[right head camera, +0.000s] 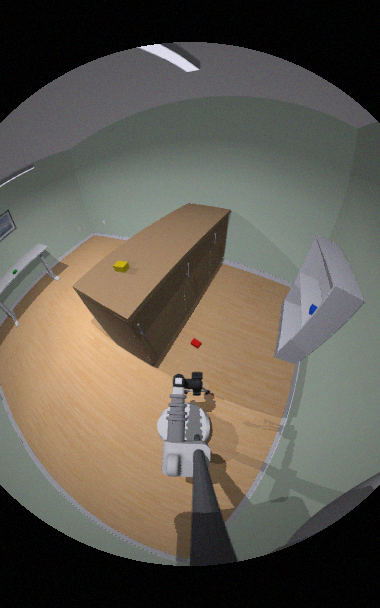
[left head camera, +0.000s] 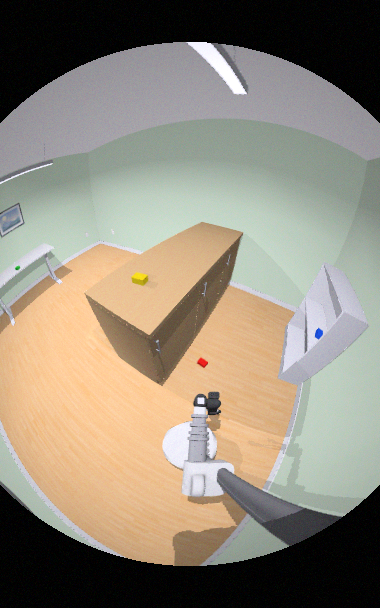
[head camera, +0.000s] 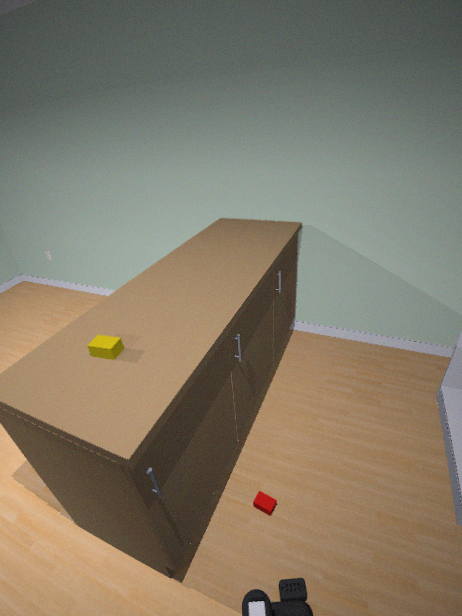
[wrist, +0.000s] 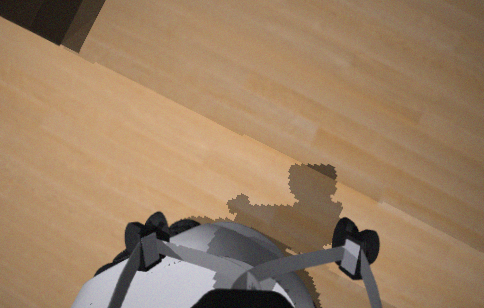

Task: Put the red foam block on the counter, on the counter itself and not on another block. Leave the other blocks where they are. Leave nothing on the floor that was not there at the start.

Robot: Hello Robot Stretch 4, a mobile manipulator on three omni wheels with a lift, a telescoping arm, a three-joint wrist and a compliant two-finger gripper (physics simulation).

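Frame: origin at the robot's base, x right, y down, z ahead, level; centimetres.
Where they show: gripper, fingertip midpoint: (left head camera: 206, 411) (wrist: 250, 234).
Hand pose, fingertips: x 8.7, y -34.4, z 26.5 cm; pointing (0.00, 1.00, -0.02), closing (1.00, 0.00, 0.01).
Each offset is from my fingertips to the centre of the thing. "spot": to the spot under its first point. Level surfaces: height alone.
The red foam block {dz +55.5, dx -1.0, dy +34.9 cm} (head camera: 265, 503) (left head camera: 202, 362) (right head camera: 196, 343) lies on the floor beside the counter's door side, near its front corner. The brown counter {dy -53.8 cm} (head camera: 200, 295) (left head camera: 175, 265) (right head camera: 160, 245) stands ahead, with a yellow block {dz +65.2, dx -51.5, dy -56.1 cm} (head camera: 105, 347) (left head camera: 140, 279) (right head camera: 121, 266) on its top. My gripper (wrist: 250, 234) is open and empty in the wrist view, fingers spread wide above the floor and part of my white base. It is apart from the red block, on the near side of it. The red block does not show in the wrist view.
A white shelf unit {spot: dz +30.3, dx +99.6, dy -29.4 cm} (left head camera: 330, 352) (right head camera: 325, 332) at the right holds a blue block {dz +54.7, dx +101.8, dy -23.1 cm} (left head camera: 318, 333) (right head camera: 312, 309). A white table {dy -34.9 cm} (left head camera: 35, 255) (right head camera: 31, 255) at the far left bears a green block (left head camera: 17, 268) (right head camera: 15, 272). Metal handles stick out from the counter's doors.
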